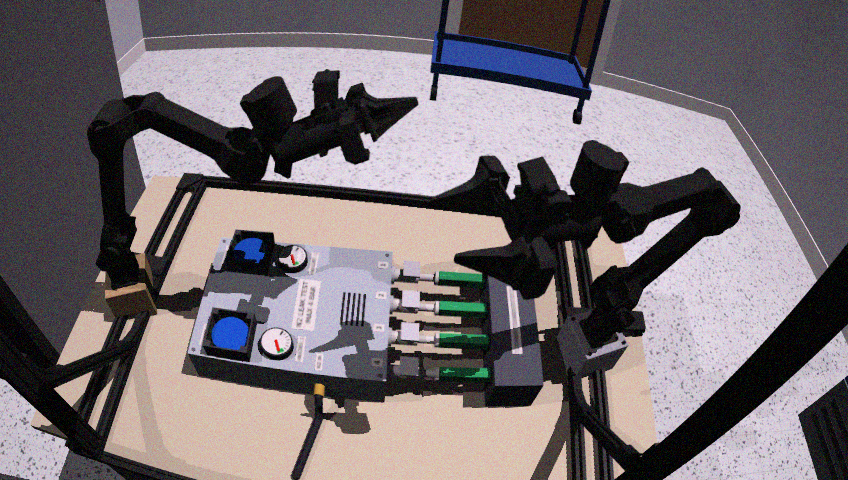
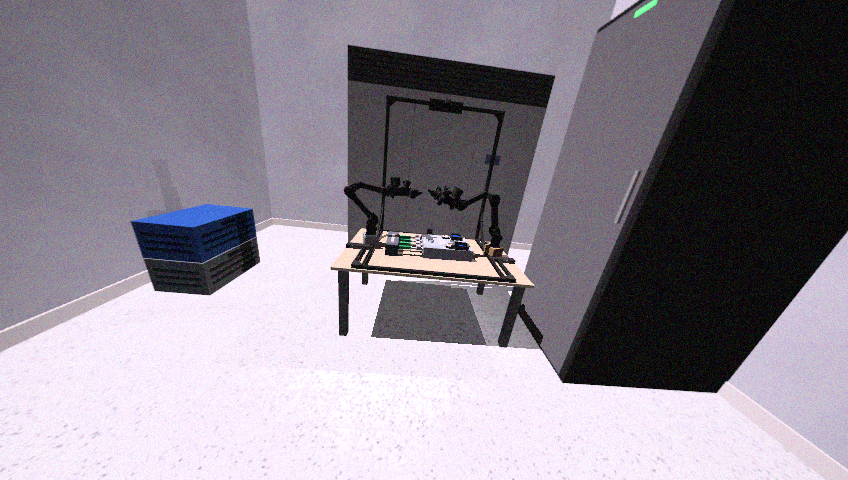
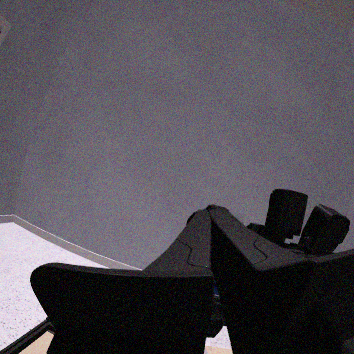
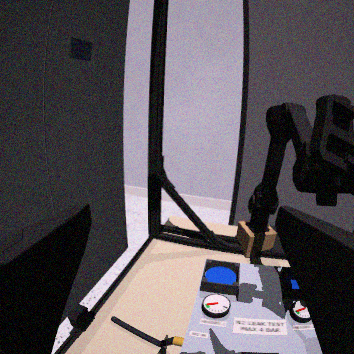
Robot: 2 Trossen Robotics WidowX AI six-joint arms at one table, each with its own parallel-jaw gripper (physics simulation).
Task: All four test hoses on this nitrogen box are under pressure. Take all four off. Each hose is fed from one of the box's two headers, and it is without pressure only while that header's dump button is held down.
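Frame: origin at the left arm's base, x ahead, y left, z up, level; metres.
Seen in the pictures: left gripper, fingertip midpoint: (image 1: 417,100) (image 2: 428,189) (image 3: 206,218); right gripper, fingertip midpoint: (image 1: 442,228) (image 2: 420,191) (image 4: 186,216); left arm's base, link origin: (image 1: 124,274) (image 2: 494,246) (image 4: 257,226); right arm's base, link origin: (image 1: 598,331) (image 2: 370,233).
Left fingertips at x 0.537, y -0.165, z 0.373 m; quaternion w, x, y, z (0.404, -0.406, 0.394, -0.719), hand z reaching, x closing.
Observation:
Pixels of each thing's top centre, then the offset from my left fingertips to it. "spot": a spot on its surface instead.
- dark block, surface spot: (image 1: 514,371) spot: dx +0.115, dy -0.239, dz -0.376 m
- black supply line, surface spot: (image 1: 306,446) spot: dx -0.249, dy -0.239, dz -0.443 m
- brass fitting, surface spot: (image 1: 319,390) spot: dx -0.195, dy -0.156, dz -0.408 m
The nitrogen box (image 1: 360,270) (image 4: 250,345) lies on the table. Its two blue dump buttons (image 1: 230,333) (image 1: 249,249) (image 4: 220,275) sit in black surrounds, with nothing touching them. Four hoses with green grips (image 1: 461,277) (image 1: 462,308) (image 1: 462,340) (image 1: 464,372) run from the box's right-side fittings to a dark block (image 1: 514,371). My left gripper (image 1: 414,102) (image 3: 206,218) is shut and empty, high beyond the box's far edge. My right gripper (image 1: 446,228) (image 4: 186,216) is wide open and empty, above and behind the hoses' right ends. Its shadow falls on the block.
Two gauges (image 1: 275,343) (image 1: 292,258) sit beside the buttons. A black supply line (image 1: 306,446) leaves the box's near side at a brass fitting (image 1: 319,390). Black frame rails (image 1: 321,190) edge the table. A blue cart (image 1: 505,62) stands on the floor behind.

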